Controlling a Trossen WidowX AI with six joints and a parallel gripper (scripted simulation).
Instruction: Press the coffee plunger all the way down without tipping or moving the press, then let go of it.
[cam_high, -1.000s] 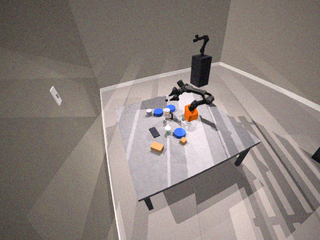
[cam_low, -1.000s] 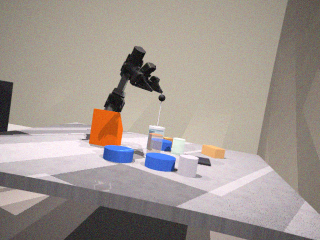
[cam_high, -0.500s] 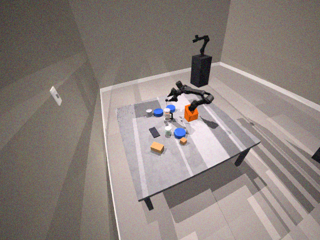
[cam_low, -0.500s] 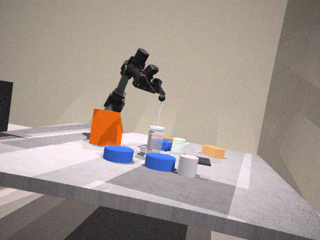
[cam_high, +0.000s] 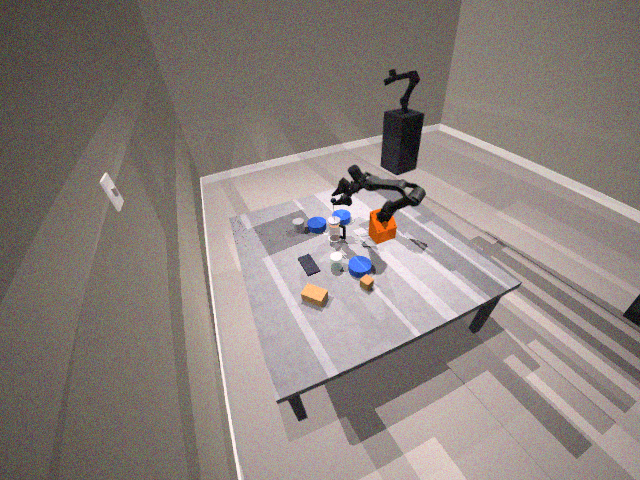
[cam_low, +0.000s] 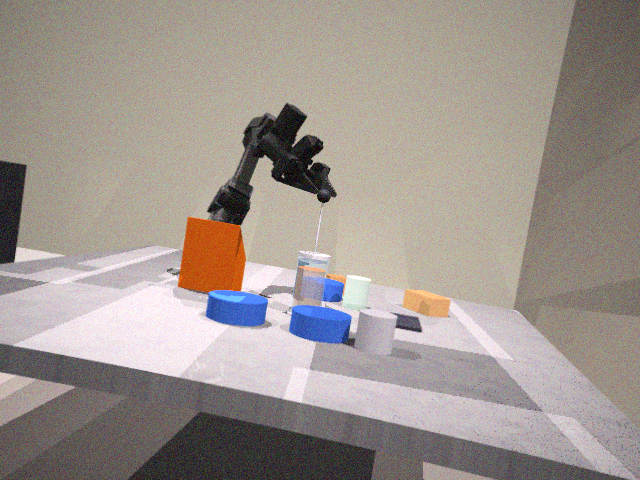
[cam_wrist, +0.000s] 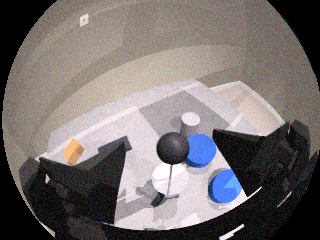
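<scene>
My gripper tip is now 10 mm past the coffee press, 20 mm to the right of it and 140 mm above it. Also, from my gripper tip: pale green cup (110 mm ahead, 210 mm to the left, 240 mm below); tan block (310 mm ahead, 340 mm to the left, 260 mm below).
</scene>
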